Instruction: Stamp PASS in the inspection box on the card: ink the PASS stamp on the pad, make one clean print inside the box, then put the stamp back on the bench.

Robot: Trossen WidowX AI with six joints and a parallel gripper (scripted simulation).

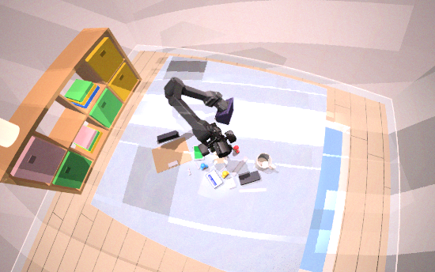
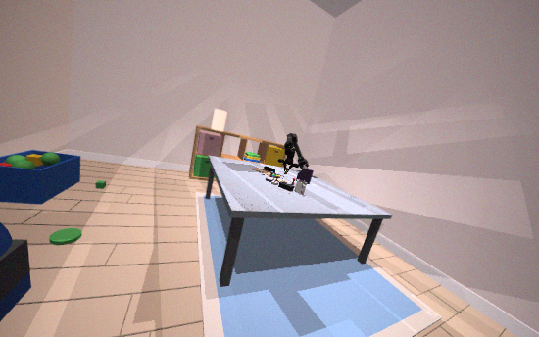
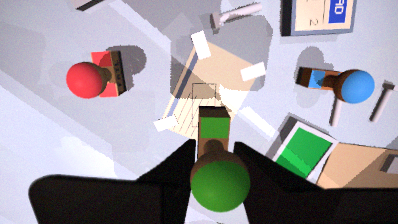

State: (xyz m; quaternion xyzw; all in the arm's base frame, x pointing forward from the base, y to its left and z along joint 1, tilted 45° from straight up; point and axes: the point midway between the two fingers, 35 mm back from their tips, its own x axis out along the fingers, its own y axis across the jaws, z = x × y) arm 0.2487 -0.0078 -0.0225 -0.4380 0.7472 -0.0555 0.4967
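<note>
The white lined card is 9 cm below my gripper tip and 1 cm ahead of it. From my gripper tip the other things lie so: red stamp 9 cm to the left, 7 cm below, 3 cm behind; then green ink pad 12 cm to the right, 8 cm below, 2 cm ahead; then blue stamp 10 cm ahead, 7 cm to the right, 7 cm below.
</note>
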